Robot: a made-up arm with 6 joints. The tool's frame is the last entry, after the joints.
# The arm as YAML. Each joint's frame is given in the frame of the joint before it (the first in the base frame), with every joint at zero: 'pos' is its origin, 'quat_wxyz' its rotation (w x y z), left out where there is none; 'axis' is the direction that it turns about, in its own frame. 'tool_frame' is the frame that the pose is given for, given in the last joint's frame.
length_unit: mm
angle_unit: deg
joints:
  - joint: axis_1
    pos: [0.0, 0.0, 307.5]
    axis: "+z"
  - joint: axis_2
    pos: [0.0, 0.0, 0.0]
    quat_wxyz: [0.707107, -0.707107, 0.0, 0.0]
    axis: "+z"
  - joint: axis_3
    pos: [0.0, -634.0, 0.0]
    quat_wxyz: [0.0, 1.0, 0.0, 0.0]
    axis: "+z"
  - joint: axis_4
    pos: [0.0, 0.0, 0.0]
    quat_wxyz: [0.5, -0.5, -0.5, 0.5]
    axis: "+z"
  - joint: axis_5
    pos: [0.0, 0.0, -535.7]
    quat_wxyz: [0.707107, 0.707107, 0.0, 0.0]
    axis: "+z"
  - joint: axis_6
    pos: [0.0, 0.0, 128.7]
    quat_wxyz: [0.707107, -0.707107, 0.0, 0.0]
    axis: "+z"
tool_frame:
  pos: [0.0, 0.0, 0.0]
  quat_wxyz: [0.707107, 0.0, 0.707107, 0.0]
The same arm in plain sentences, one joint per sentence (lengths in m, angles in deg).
The arm has six revolute joints in a row. What follows holds with every joint at zero, and every direction is one of the base frame's. Joint 1 lies 0.3075 m along +z from the base frame's origin and rotates about +z. Joint 2 lies at the same point as joint 1 and rotates about +y. Joint 3 lies 0.634 m along +z from joint 2 and rotates about -y. Joint 4 lies at the same point as joint 3 and rotates about -x. Joint 5 lies 0.5357 m along +x from joint 4 and rotates about -y. Joint 6 lies 0.1287 m along -y from joint 5 and rotates about -x. The tool frame, which is the frame that the pose is given for, lies at the same point as joint 6; its axes are parallel to the base frame's.
